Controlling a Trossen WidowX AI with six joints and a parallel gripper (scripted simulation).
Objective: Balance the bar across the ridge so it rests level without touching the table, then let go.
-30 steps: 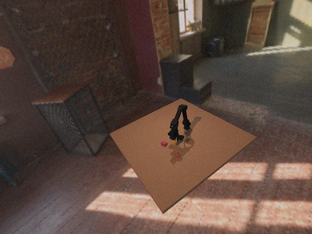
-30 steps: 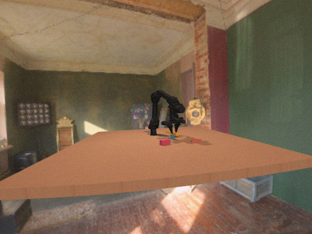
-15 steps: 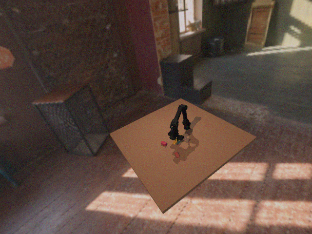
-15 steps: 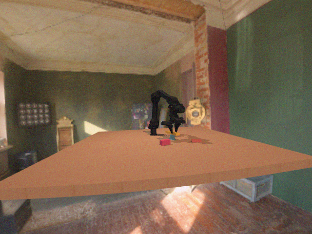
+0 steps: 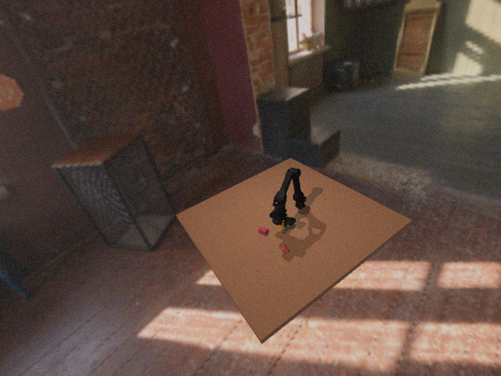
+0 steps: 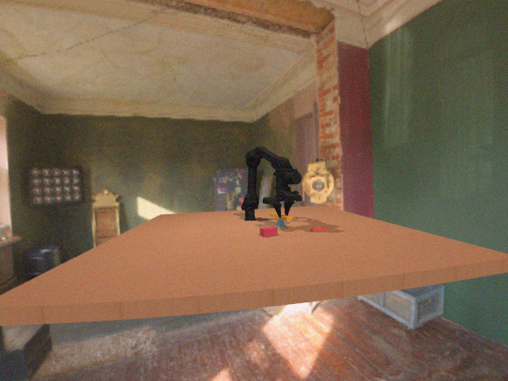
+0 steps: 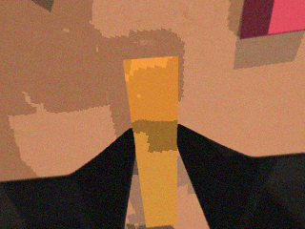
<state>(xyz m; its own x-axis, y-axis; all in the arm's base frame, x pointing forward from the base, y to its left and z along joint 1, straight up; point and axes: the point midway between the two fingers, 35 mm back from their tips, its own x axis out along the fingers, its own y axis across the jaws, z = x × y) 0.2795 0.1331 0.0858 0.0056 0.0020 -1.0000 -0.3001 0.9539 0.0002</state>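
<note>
My gripper tip is now 3 cm past the bar and 1 cm to the left of it. Round my gripper tip: pink-red block 12 cm ahead, 9 cm to the right, 3 cm below.
</note>
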